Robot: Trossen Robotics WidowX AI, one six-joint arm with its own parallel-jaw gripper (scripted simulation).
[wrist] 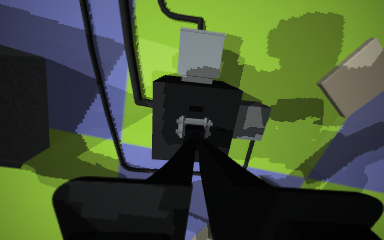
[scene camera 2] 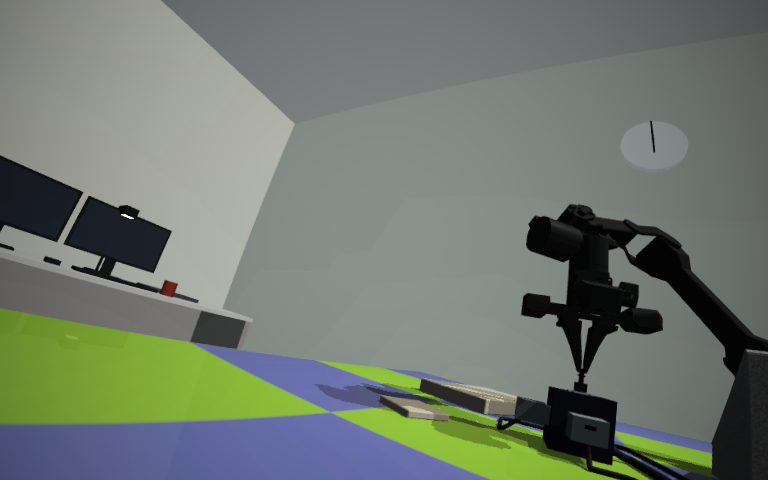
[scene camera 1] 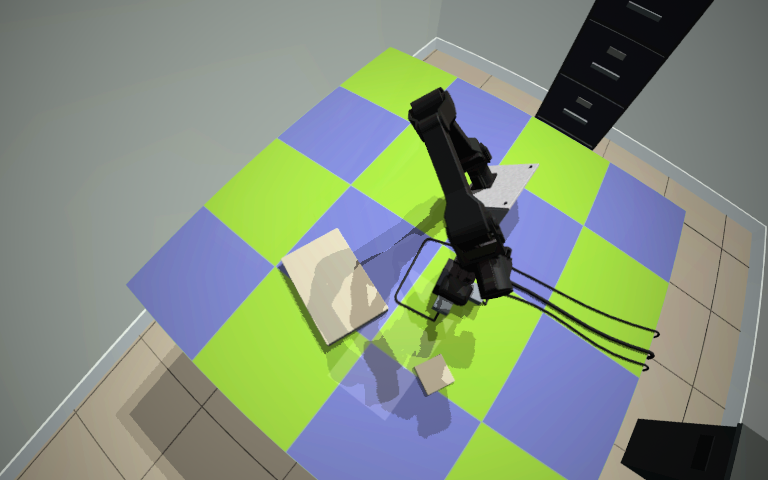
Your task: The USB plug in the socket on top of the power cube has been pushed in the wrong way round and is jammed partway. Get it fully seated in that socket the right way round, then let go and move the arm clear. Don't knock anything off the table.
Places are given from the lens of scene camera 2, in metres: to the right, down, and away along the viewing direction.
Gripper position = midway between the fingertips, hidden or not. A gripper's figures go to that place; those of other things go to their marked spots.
gripper (scene camera 2: 581, 372): 0.28, 0.19, 0.42
small beige tile (scene camera 2: 409, 408): 0.03, 0.23, 0.40
large beige slab (scene camera 2: 487, 401): 0.19, 0.30, 0.55
The marked spots on the small beige tile and the large beige slab are 0.23 m apart.
